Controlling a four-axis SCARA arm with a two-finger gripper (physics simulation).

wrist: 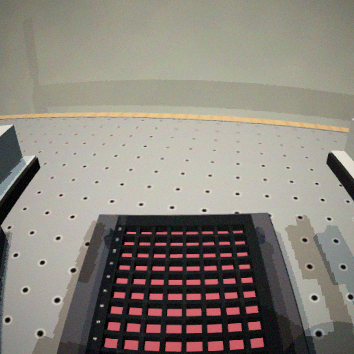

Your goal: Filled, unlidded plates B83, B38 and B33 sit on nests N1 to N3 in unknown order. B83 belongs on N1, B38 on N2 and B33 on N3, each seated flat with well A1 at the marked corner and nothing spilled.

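Frame: origin at the arm's base, x ahead, y left, z up, level; centimetres.
Seen in the pictures: gripper, between the fingertips: (181, 138).
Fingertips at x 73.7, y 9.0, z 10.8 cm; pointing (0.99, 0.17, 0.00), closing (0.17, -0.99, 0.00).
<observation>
Offsets run from my fingertips to a thing's top centre. "*": to the spot under its first point. Level surfaces: height alone.
A black multi-well plate @(dx -2.4, dy -0.4, dz -6.9 cm) (175, 282) with pink-red liquid in its wells is at the bottom centre of the wrist view. Its near end is cut off by the frame. Small row numbers run along its left edge, but no plate name is readable. It appears to lie level in a dark grey holder, a nest @(* dx -1.0, dy -5.5, dz -8.3 cm) (284, 300), whose sides show left and right of it. Which plate and which nest these are I cannot tell. My gripper (181, 138) is open and empty, its fingers wide apart at the left and right image edges, above and clear of the plate. No spilled liquid shows.
A light grey table top @(dz -9.5 cm) (162, 160) with a grid of small dark holes surrounds the nest. Shadows fall on it at both sides of the nest. An orange-yellow strip @(* dx +26.3, dy +5.5, dz -9.5 cm) (175, 116) marks its far edge, with a plain grey-green wall (190, 45) behind.
</observation>
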